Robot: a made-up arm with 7 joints. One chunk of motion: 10 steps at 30 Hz.
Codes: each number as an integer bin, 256 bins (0 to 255) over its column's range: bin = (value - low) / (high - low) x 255, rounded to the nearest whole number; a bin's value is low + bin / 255 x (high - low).
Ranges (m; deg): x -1.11..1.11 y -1.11..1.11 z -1.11..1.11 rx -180..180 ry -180..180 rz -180..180
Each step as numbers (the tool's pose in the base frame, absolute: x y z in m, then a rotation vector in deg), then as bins.
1 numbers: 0.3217 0.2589 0.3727 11.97 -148.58 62.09
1 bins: 164 157 170 136 22 171
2 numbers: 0.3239 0.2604 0.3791 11.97 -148.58 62.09
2 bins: 165 157 171 136 22 171
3 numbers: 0.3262 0.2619 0.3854 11.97 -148.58 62.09
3 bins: 165 158 172 136 22 171
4 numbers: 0.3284 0.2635 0.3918 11.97 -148.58 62.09
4 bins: 165 158 173 136 22 171
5 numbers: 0.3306 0.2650 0.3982 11.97 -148.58 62.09
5 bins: 165 158 173 136 22 171
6 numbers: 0.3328 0.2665 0.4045 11.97 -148.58 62.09
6 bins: 166 158 174 136 22 171
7 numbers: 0.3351 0.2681 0.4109 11.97 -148.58 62.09
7 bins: 166 158 175 136 22 171
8 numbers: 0.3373 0.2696 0.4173 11.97 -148.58 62.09
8 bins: 166 158 175 136 22 171
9 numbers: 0.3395 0.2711 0.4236 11.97 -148.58 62.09
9 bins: 166 159 176 136 22 171
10 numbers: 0.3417 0.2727 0.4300 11.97 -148.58 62.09
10 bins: 167 159 177 136 22 171
